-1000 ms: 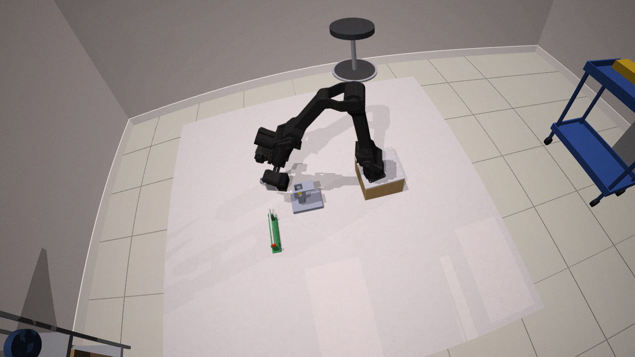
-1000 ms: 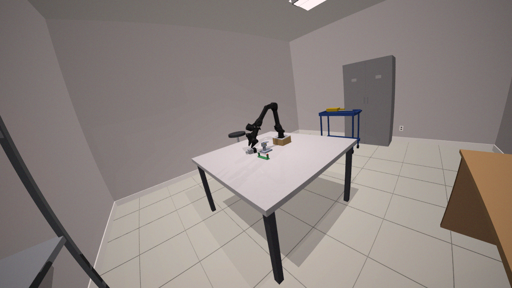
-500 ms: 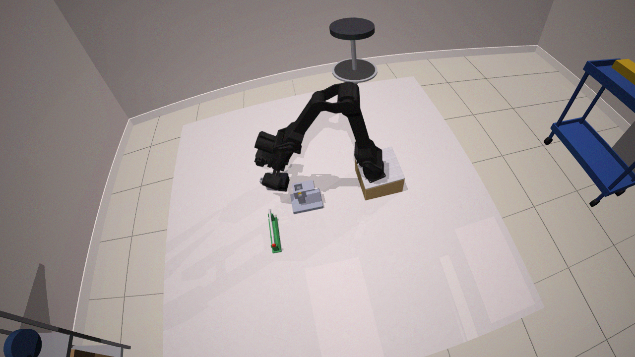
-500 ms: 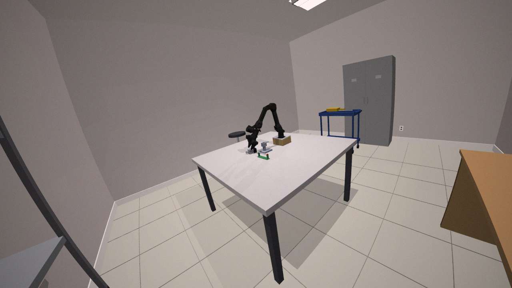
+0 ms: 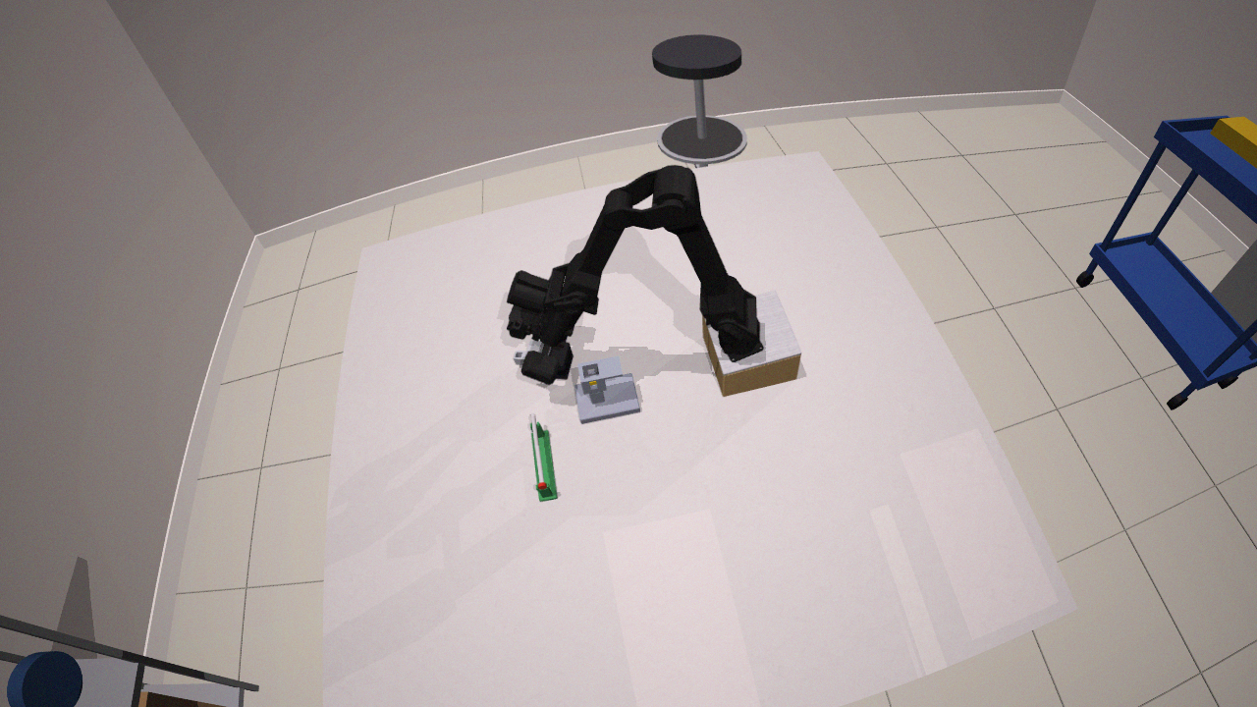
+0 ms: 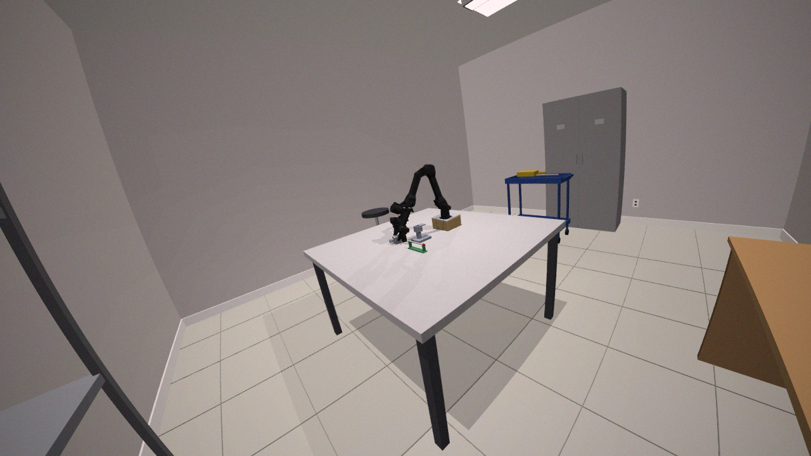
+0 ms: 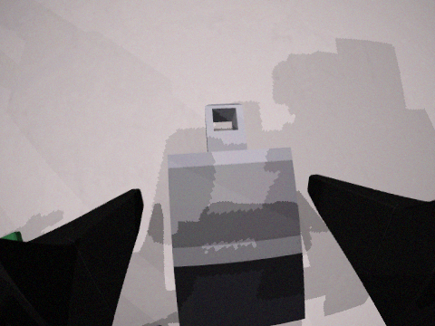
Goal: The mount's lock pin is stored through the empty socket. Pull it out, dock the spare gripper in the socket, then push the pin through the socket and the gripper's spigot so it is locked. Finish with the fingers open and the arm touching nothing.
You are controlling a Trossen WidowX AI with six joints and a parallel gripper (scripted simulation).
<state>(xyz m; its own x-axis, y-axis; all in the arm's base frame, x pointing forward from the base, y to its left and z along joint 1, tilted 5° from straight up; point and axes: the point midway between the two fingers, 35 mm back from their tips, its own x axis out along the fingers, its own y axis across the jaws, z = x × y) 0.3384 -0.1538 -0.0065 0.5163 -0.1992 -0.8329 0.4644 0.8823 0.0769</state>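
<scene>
Now: the spare gripper 1 cm behind my gripper tip and 1 cm below it. Also, from my gripper tip: green pin rest: 5 cm ahead, 22 cm to the left; grey mount: 9 cm behind, 13 cm to the left, 2 cm above.
</scene>
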